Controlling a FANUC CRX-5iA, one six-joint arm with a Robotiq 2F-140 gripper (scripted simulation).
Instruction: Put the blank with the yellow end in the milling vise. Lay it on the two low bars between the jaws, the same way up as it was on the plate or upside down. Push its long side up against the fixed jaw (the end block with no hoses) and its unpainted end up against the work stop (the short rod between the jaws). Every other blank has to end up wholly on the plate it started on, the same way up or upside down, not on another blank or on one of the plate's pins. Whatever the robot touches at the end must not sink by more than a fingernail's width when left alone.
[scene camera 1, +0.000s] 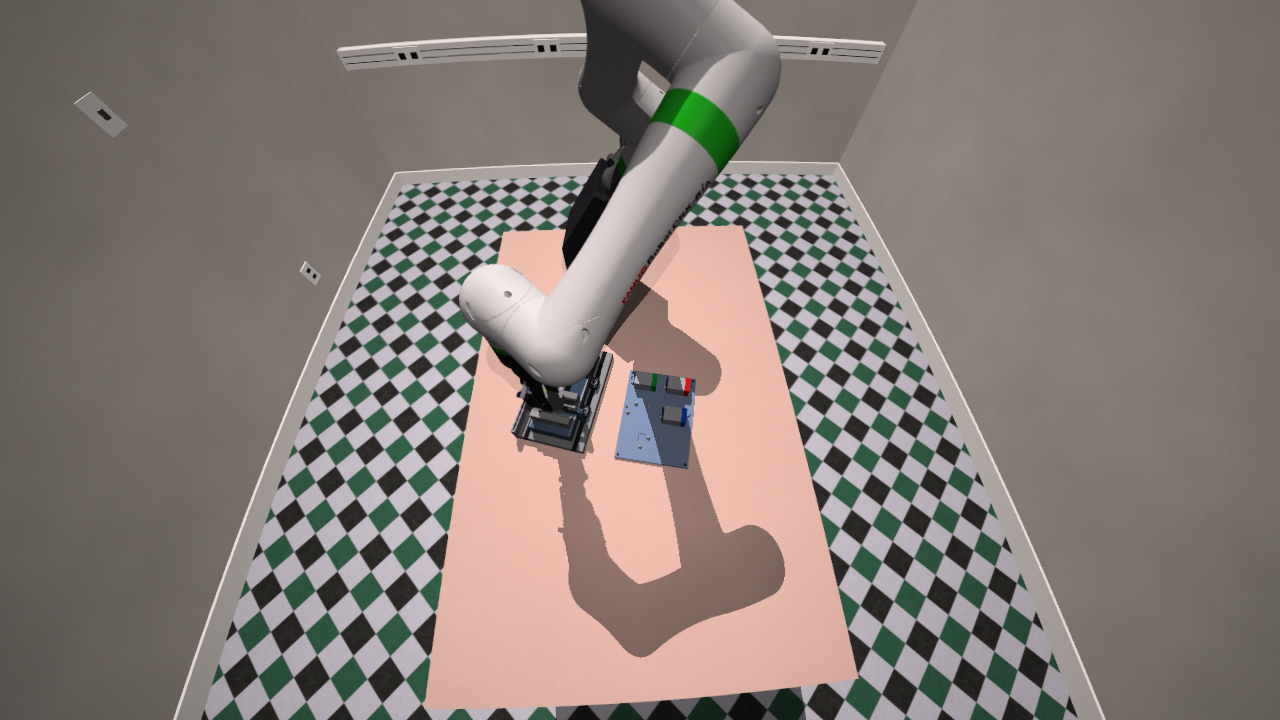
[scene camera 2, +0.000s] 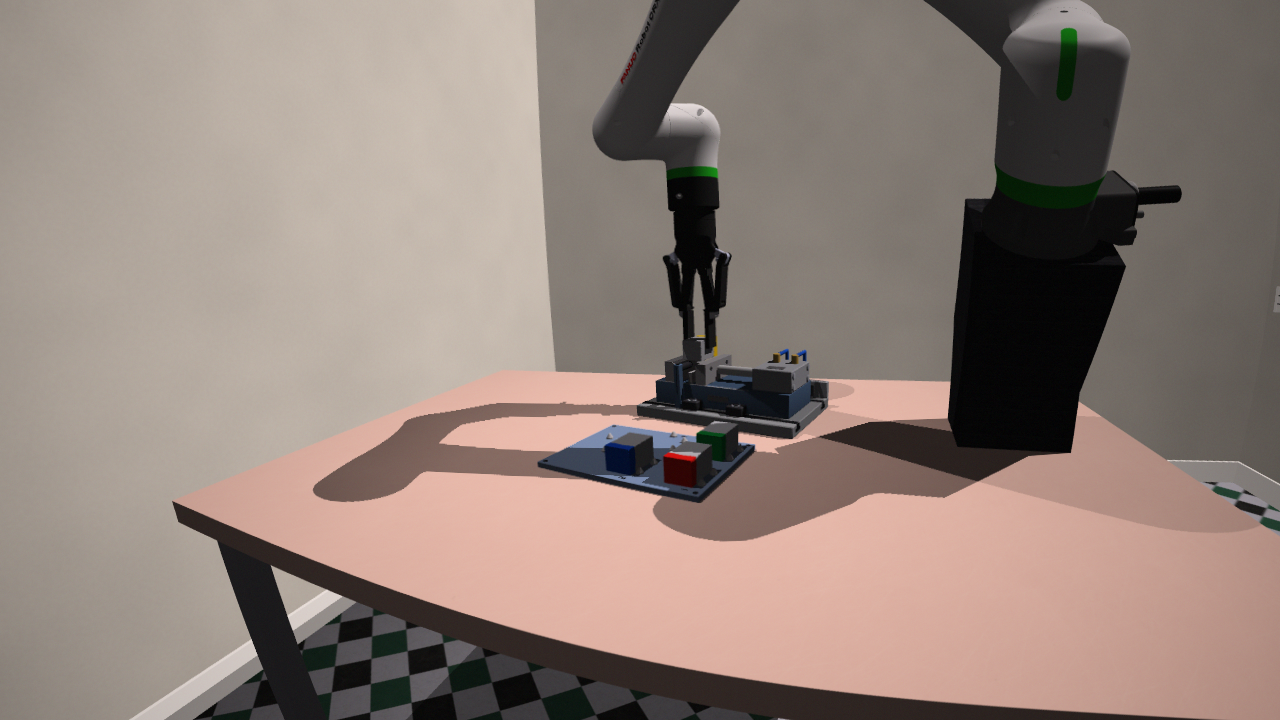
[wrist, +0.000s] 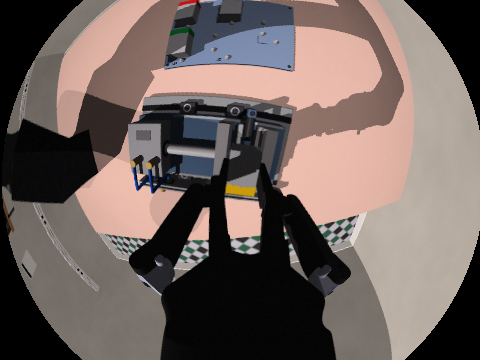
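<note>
Red-ended blank (scene camera 2: 685, 465), blue-ended blank (scene camera 2: 624, 455), green-ended blank (scene camera 2: 723, 437). My gripper (scene camera 2: 700, 346), (scene camera 1: 550, 400), (wrist: 242, 169).
</note>
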